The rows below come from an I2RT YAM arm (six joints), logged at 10 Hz.
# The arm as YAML. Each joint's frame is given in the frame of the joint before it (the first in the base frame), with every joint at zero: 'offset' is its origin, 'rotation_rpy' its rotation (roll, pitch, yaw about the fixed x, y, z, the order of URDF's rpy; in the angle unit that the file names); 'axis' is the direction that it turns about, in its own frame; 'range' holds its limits. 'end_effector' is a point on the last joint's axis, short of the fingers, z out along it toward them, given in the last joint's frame.
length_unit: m
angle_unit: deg
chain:
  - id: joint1
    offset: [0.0, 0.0, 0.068]
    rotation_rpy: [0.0, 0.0, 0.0]
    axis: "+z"
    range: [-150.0, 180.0]
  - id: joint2
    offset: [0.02, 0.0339, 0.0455]
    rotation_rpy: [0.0, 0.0, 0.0]
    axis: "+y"
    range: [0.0, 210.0]
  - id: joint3
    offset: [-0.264, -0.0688, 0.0]
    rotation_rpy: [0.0, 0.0, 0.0]
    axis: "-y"
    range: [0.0, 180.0]
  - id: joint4
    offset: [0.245, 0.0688, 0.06]
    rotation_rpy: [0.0, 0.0, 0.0]
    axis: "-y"
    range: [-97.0, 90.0]
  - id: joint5
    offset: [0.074, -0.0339, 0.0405]
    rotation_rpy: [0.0, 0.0, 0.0]
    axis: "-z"
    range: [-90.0, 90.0]
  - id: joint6
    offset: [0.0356, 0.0, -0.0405]
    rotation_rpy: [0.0, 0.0, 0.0]
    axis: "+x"
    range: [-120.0, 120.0]
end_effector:
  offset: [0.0, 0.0, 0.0]
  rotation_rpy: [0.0, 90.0, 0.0]
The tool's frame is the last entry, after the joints.
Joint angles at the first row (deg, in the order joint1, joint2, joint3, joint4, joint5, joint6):
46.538, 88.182, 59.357, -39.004, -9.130, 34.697
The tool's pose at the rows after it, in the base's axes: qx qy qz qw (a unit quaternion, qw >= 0); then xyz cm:
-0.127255 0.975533 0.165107 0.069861 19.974 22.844 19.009
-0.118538 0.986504 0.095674 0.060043 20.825 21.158 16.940
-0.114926 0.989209 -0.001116 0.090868 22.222 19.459 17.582
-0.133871 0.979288 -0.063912 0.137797 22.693 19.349 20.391
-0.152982 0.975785 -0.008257 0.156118 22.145 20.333 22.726
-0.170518 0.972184 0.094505 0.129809 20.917 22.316 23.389
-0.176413 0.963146 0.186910 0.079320 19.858 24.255 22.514
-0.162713 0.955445 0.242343 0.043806 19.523 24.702 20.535
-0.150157 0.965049 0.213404 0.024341 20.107 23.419 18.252
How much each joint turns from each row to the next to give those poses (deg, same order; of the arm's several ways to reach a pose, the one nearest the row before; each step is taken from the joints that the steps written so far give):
1.230, 4.127, -0.201, 0.765, 0.001, -0.294
-2.836, 2.508, -1.495, -2.378, 4.767, -2.707
-2.990, 0.511, 2.433, -5.683, 10.472, -3.460
0.277, -1.542, 4.765, -5.647, 8.855, -2.787
1.627, -2.639, 2.334, 0.260, -4.013, -0.807
3.040, -0.708, 0.441, 2.970, -10.672, 2.302
2.595, 1.143, -1.359, 4.980, -11.004, 3.767
0.222, 0.897, -4.223, 6.844, -7.036, 3.251
-2.311, 1.839, -2.784, 0.058, 0.520, -1.489

